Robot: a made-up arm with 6 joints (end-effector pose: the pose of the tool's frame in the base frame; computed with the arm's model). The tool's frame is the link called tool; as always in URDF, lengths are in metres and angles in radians. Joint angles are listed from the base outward.
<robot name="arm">
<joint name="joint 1" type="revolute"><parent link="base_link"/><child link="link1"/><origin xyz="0 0 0.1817" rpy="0 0 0"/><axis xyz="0 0 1"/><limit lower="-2.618" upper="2.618" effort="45" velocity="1.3"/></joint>
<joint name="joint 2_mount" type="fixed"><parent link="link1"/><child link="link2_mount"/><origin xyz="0 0 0" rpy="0 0 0"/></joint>
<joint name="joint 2" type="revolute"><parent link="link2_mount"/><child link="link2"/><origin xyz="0 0 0" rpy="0 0 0"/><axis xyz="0.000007 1 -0.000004"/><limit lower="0" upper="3.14" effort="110" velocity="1.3"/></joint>
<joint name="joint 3" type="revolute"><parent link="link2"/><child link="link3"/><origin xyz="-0.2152 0 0.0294" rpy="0 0 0"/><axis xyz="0.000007 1 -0.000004"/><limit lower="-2.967" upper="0" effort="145" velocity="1.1"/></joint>
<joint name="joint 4" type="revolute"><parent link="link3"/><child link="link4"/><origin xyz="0.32 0 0.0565" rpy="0 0 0"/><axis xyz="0.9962 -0.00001 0.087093"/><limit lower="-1.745" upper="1.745" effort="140" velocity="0.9"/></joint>
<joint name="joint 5" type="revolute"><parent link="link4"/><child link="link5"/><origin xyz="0 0 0" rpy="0 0 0"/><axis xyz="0.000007 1 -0.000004"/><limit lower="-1.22" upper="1.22" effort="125" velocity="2.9"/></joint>
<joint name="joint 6" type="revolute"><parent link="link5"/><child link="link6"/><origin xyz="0.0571 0 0.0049" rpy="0 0 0"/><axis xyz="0.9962 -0.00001 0.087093"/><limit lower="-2.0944" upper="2.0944" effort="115" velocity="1.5"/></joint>
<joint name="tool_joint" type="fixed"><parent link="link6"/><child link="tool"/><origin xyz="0 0 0" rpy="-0.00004 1.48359 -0.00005"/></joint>
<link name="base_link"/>
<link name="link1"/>
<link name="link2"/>
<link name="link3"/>
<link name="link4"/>
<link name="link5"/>
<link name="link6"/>
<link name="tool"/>
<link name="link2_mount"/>
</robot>
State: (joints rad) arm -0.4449 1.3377 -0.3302 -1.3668 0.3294 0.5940
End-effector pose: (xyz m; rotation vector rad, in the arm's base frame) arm 0.1974 -0.1143 0.1121 -0.2986 2.7101 -0.8268
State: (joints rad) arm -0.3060 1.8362 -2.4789 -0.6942 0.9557 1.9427
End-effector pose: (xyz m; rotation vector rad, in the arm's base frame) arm 0.3302 -0.1357 0.6138 1.5276 0.6820 0.4445
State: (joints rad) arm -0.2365 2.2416 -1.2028 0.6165 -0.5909 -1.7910
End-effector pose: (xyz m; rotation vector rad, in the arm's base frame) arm 0.4007 -0.1155 0.0612 -0.8893 2.0578 -1.2212
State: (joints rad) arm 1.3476 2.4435 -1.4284 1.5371 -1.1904 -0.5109
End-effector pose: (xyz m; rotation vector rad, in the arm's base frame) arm 0.1437 0.3928 0.0394 0.1161 1.8516 0.1394
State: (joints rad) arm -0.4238 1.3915 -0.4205 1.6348 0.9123 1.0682
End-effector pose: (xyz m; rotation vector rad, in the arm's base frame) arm 0.2395 -0.0583 0.1412 -2.2862 -0.4224 -1.2921
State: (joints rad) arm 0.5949 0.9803 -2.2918 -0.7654 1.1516 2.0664
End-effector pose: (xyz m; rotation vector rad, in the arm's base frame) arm -0.0018 -0.0451 0.7170 1.2435 0.7389 1.5334
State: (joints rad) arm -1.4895 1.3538 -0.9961 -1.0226 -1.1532 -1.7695
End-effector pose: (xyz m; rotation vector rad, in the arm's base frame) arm 0.0715 -0.3270 0.3591 1.5643 -0.6660 2.4392
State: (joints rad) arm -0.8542 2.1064 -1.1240 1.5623 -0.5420 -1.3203
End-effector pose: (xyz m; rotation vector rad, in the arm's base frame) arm 0.2344 -0.3139 0.0787 1.5101 2.0052 -0.9289
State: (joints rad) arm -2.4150 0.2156 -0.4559 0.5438 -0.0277 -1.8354
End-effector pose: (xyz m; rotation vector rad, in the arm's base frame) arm -0.1106 -0.0973 0.4071 -0.8516 -1.3232 2.1598
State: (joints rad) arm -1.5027 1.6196 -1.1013 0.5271 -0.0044 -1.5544
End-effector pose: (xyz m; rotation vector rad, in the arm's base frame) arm 0.0270 -0.3970 0.2619 0.5668 2.3321 -1.4734
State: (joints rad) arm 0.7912 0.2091 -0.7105 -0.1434 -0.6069 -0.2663
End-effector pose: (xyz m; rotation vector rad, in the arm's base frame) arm 0.0461 0.0533 0.5115 -0.2798 0.2735 0.4172
